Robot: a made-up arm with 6 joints. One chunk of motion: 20 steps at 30 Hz.
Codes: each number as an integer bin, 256 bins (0 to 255) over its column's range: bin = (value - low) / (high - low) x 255, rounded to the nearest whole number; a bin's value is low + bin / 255 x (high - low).
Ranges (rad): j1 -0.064..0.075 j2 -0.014..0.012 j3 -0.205..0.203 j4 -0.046..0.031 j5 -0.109..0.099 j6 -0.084..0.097
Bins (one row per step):
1: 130 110 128 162 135 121
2: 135 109 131 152 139 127
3: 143 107 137 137 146 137
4: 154 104 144 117 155 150
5: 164 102 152 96 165 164
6: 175 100 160 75 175 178
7: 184 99 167 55 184 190
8: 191 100 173 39 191 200
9: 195 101 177 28 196 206
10: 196 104 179 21 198 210
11: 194 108 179 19 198 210
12: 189 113 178 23 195 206
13: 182 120 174 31 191 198
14: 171 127 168 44 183 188
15: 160 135 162 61 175 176
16: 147 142 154 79 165 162
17: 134 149 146 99 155 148
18: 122 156 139 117 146 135
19: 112 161 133 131 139 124
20: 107 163 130 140 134 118
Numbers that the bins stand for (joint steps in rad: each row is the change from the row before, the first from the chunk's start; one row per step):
1: 0.00686 -0.00278 -0.00020 0.00292 0.00112 0.00189
2: 0.00959 -0.00289 0.00460 -0.00010 0.00438 0.00615
3: 0.01395 -0.00309 0.01420 -0.00463 0.01009 0.01324
4: 0.01995 -0.00340 0.02540 -0.01067 0.01743 0.02247
5: 0.02540 -0.00360 0.03820 -0.01701 0.02559 0.03241
6: 0.03139 -0.00380 0.05100 -0.02335 0.03375 0.04235
7: 0.03630 -0.00391 0.06220 -0.02939 0.04109 0.05086
8: 0.04011 -0.00380 0.07180 -0.03422 0.04680 0.05796
9: 0.04229 -0.00370 0.07820 -0.03755 0.05087 0.06222
10: 0.04284 -0.00340 0.08140 -0.03966 0.05251 0.06506
11: 0.04175 -0.00299 0.08140 -0.04026 0.05251 0.06506
12: 0.03902 -0.00248 0.07980 -0.03905 0.05006 0.06222
13: 0.03521 -0.00176 0.07340 -0.03664 0.04680 0.05654
14: 0.02921 -0.00105 0.06380 -0.03271 0.04027 0.04944
15: 0.02322 -0.00024 0.05420 -0.02758 0.03375 0.04093
16: 0.01613 0.00048 0.04140 -0.02215 0.02559 0.03099
17: 0.00904 0.00119 0.02860 -0.01611 0.01743 0.02105
18: 0.00250 0.00191 0.01740 -0.01067 0.01009 0.01182
19: -0.00295 0.00242 0.00780 -0.00644 0.00438 0.00402
20: -0.00567 0.00262 0.00300 -0.00373 0.00030 -0.00024

